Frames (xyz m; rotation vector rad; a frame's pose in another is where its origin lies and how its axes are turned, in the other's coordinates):
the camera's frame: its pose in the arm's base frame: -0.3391 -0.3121 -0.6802 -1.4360 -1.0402 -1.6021
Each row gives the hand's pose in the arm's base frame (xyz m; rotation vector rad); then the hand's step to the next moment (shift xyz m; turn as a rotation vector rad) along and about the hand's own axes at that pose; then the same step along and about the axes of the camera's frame.
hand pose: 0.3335 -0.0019 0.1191 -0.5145 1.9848 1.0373
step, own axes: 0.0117 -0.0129 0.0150 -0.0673 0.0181 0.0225
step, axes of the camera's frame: -0.0215 0.0041 0.0071 0.0517 0.0286 0.0433
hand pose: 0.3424 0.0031 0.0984 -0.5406 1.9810 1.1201
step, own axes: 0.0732 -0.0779 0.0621 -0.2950 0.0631 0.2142
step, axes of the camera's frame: -0.1210 0.0150 0.0205 0.1762 0.1395 0.2939
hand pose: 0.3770 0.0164 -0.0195 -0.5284 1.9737 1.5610
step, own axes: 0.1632 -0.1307 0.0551 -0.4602 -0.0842 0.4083
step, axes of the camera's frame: -0.2072 -0.0618 0.0018 0.1136 0.3078 0.5272
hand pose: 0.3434 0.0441 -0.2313 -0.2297 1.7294 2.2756
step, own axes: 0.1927 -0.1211 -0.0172 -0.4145 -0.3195 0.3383
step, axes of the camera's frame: -0.1551 -0.1641 -0.0330 -0.1361 0.3100 0.5232
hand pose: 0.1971 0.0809 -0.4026 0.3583 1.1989 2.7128
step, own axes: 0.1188 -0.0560 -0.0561 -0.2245 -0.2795 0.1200
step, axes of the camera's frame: -0.0461 -0.1318 -0.0301 -0.1921 0.1341 0.2967
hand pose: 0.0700 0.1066 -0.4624 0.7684 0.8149 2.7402
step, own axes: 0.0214 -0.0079 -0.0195 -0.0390 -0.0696 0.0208
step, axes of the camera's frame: -0.0062 -0.0283 -0.0078 -0.0451 0.0156 0.0672
